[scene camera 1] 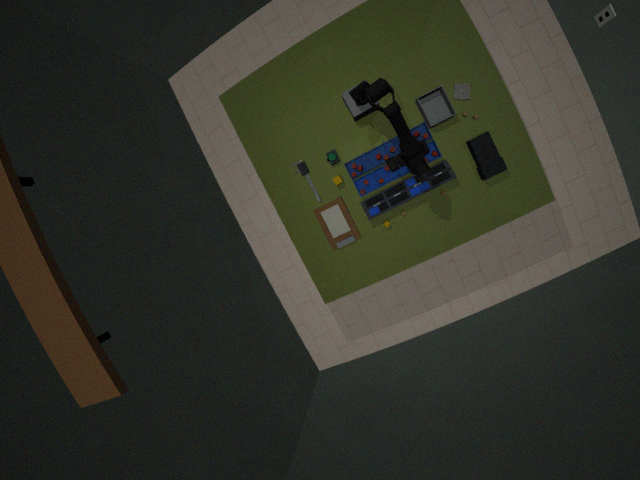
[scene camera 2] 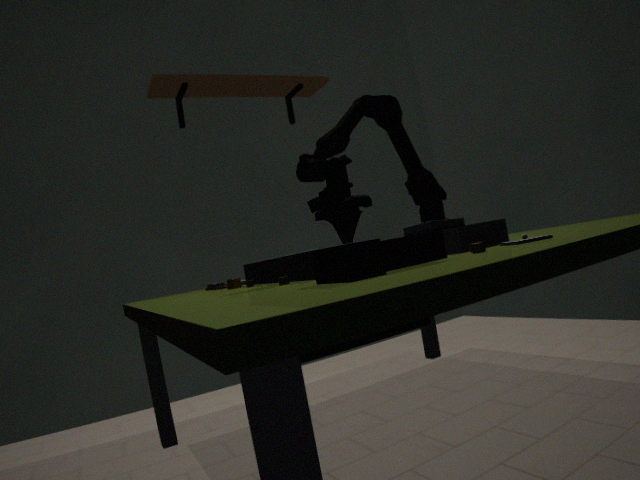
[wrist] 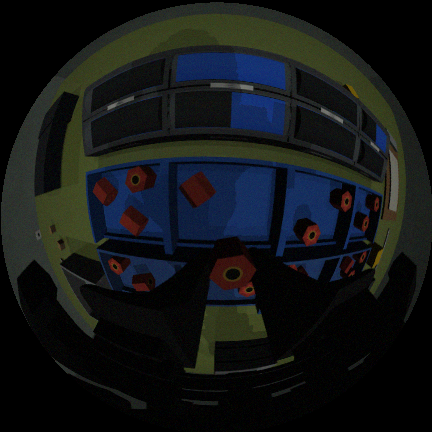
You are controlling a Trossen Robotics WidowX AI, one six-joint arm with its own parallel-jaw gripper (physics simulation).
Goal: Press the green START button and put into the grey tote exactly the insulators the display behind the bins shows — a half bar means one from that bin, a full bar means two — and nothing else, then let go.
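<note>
My gripper is shut on a red hexagonal insulator and holds it above the blue bins. Another red insulator lies in the far-row bin ahead; several lie in other bins. On the dark display, the second column from the left in the wrist view has a full blue bar above and a half bar below. Another short blue bar is at far right. The grey tote shows a bare floor. The green START button is beside the bins; its pressed state is unclear.
A black box and a flat grey plate lie beyond the tote side. A brown clipboard, a long tool and yellow blocks lie at the other end. A wall shelf hangs behind.
</note>
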